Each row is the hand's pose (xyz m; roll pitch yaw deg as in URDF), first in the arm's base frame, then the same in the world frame.
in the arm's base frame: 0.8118 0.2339 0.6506 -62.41 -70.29 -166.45
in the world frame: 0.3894 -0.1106 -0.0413 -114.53 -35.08 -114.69
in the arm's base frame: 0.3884 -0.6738 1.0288 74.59 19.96 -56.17
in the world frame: 0.0865 -1.0514 -0.4528 119.11 46.14 -22.98
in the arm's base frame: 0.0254 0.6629 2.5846 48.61 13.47 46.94
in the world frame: -0.5075 -1.2292 1.5358 73.58 -24.01 51.85
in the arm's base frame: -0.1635 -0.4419 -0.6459 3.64 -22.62 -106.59
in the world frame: -0.4417 0.2464 -1.5481 -1.48 21.83 -99.18
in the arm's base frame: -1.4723 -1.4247 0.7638 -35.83 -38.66 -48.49
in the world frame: -1.6414 -1.5426 -1.3853 -2.31 -5.77 -54.66
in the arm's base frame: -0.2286 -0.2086 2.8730 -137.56 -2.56 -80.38
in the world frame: -0.6451 -2.0679 1.1059 -119.98 39.14 -67.07
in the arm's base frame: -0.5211 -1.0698 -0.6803 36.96 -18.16 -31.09
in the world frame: -0.7063 -0.2014 -2.0509 77.95 1.21 -30.12
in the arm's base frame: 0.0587 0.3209 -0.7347 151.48 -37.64 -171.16
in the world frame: -0.3263 0.8654 -1.0556 107.88 -14.80 -143.35
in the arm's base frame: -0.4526 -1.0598 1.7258 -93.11 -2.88 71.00
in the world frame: -0.7126 -1.8806 -0.3263 -83.67 -46.85 74.08
